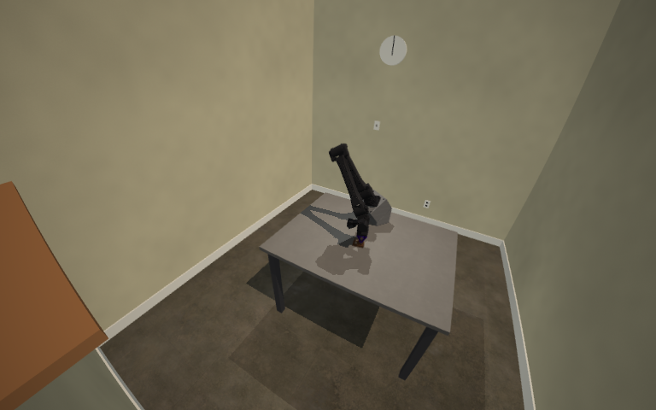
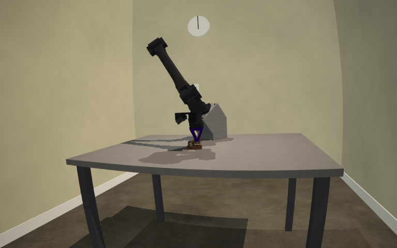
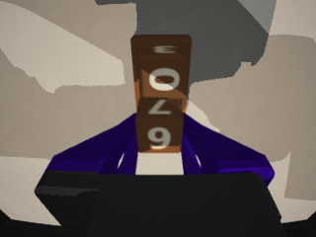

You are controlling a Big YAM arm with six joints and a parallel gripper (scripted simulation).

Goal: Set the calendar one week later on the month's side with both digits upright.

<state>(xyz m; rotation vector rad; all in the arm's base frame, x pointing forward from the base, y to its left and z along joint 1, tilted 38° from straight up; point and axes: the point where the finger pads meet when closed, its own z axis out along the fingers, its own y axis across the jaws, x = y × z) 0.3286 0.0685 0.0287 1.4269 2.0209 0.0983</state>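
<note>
Right now my hand is 2 cm to the left of the brown tray and 4 cm above it.
</note>
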